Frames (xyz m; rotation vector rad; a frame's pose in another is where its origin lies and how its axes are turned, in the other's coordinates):
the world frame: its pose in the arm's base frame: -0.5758 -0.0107 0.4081 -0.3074 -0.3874 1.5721
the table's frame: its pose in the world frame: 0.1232 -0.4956 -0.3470 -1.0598 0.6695 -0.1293
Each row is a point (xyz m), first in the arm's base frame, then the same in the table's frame.
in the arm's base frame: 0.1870 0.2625 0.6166
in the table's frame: 0.1325 -0.3352 -0.0860
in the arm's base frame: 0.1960 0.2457 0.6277
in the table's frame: 0.1212 -0.3440 -0.1028
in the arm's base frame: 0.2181 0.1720 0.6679
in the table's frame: 0.0640 -0.3725 -0.1616
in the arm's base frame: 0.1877 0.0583 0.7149
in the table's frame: -0.0552 -0.3961 -0.1975
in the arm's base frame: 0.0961 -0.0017 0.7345
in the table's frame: -0.1569 -0.3968 -0.1525
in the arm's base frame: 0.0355 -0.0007 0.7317
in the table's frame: -0.1875 -0.3889 -0.1007
